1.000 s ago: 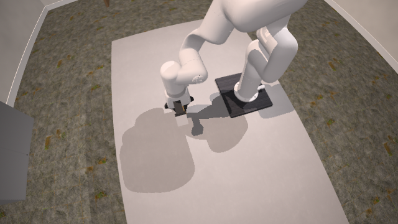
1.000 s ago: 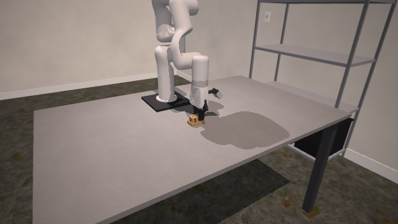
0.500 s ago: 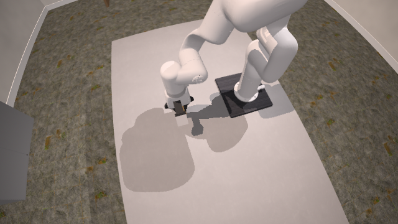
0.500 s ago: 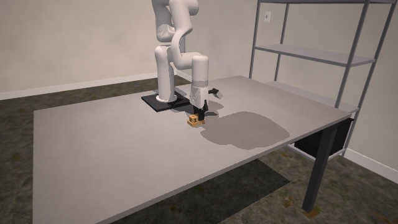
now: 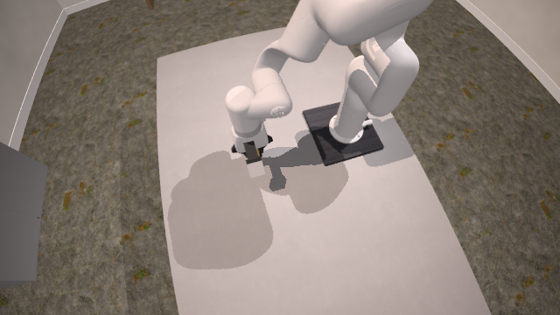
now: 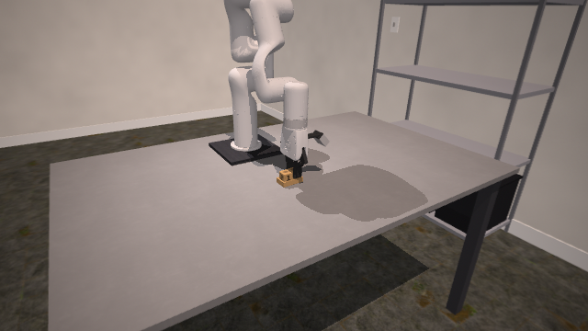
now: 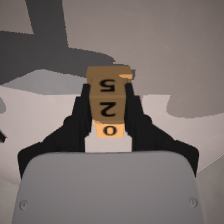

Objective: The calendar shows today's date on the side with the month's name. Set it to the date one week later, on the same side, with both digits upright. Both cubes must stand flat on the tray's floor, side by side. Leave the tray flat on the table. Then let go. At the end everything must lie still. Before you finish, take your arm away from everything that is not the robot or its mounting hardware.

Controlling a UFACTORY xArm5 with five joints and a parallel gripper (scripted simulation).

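Right now my hand is 20 mm to the left of the wooden calendar tray and 30 mm above it.
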